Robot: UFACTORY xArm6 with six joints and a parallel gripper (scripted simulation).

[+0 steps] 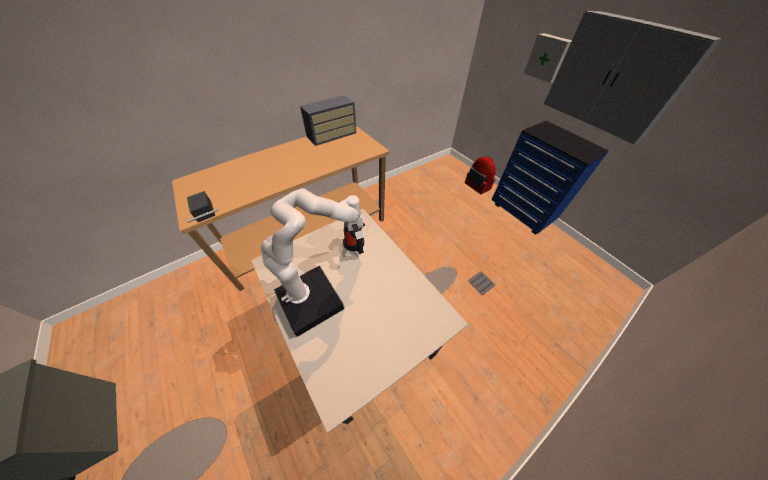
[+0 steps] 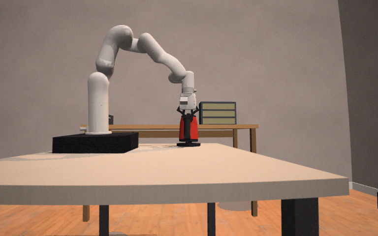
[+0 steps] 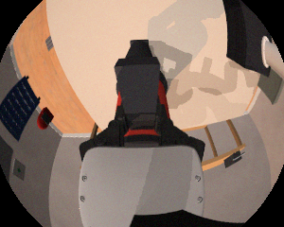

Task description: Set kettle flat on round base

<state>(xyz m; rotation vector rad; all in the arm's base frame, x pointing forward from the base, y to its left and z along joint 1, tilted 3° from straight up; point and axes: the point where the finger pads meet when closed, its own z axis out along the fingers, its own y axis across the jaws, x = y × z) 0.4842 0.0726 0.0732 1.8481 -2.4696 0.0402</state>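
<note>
Right now the red kettle is 1 cm ahead of my hand, 3 cm to the left of it and 5 cm below it. The rest, counted from my hand: black round base 2 cm ahead, 6 cm to the left, 16 cm below.
</note>
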